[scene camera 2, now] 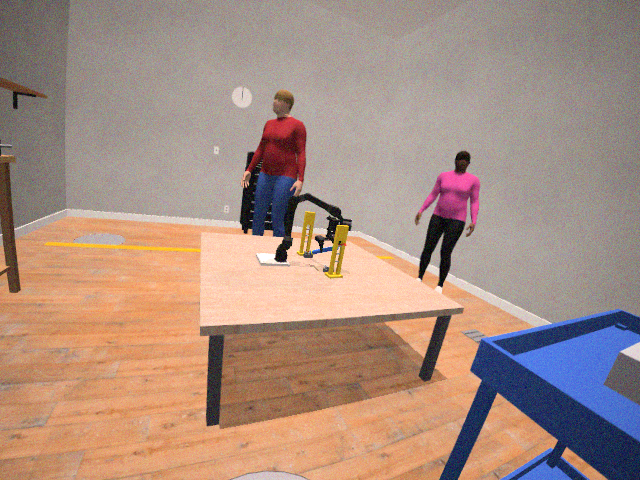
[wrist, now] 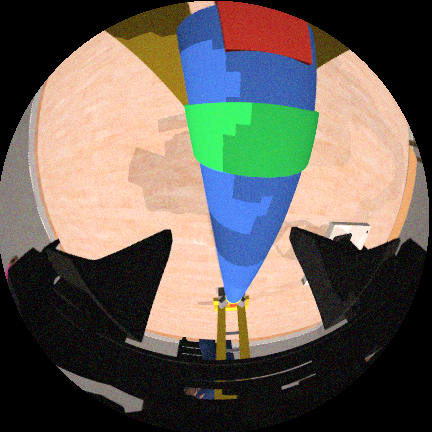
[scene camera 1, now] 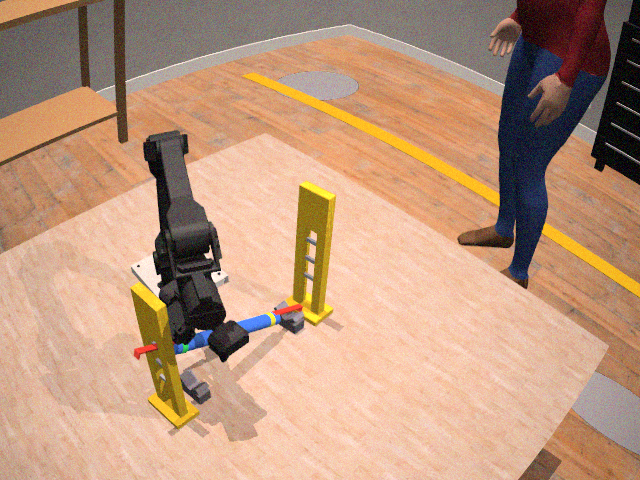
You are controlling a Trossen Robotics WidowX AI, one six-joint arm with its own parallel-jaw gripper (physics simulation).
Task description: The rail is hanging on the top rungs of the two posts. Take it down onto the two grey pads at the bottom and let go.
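Places are measured from the arm's base along level axes (x ahead, y left, z up), in centimetres.
Where they show: gripper, fingertip midpoint: [scene camera 2: 328,252] [wrist: 233,234] [scene camera 1: 207,346]; arm's base, origin of the base link: [scene camera 2: 280,260].
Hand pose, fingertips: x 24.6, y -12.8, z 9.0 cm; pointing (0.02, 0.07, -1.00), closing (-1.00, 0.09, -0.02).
Each offset is from my fingertips to the top centre of the thing. "spot": to the spot under its first point. Level surfaces: height alone.
The blue rail [scene camera 1: 253,324] [scene camera 2: 323,250] [wrist: 245,220] slopes. Its green-banded end is high: the red hook {spot: dx -0.1, dy -14.1, dz +9.8 cm} [scene camera 1: 144,350] there passes through the near yellow post {spot: dx +0.5, dy -11.7, dz +17.7 cm} [scene camera 1: 149,310] [scene camera 2: 341,235] at about its top rung; contact cannot be told. Its yellow-banded end is low, at the grey pad [scene camera 1: 294,322] [scene camera 2: 308,254] by the far yellow post {spot: dx +1.2, dy +28.2, dz +16.5 cm} [scene camera 1: 316,206] [scene camera 2: 308,219]. The other grey pad {dx -0.6, dy -4.6, dz -6.4 cm} [scene camera 1: 196,387] [scene camera 2: 325,269] is beneath the high end. My gripper [scene camera 1: 202,341] [scene camera 2: 325,242] [wrist: 233,234] is open and empty, its fingers apart on either side of the rail, which crosses close to the wrist camera.
The arm's white base plate [scene camera 1: 140,269] [scene camera 2: 266,259] is on the wooden table {dz -10.8 cm} [scene camera 1: 413,335] [scene camera 2: 289,304] behind the posts. A person in red [scene camera 2: 281,139] stands beyond the table, and another in pink [scene camera 2: 454,196]. A blue cart [scene camera 2: 547,397] is at lower right in scene camera 2.
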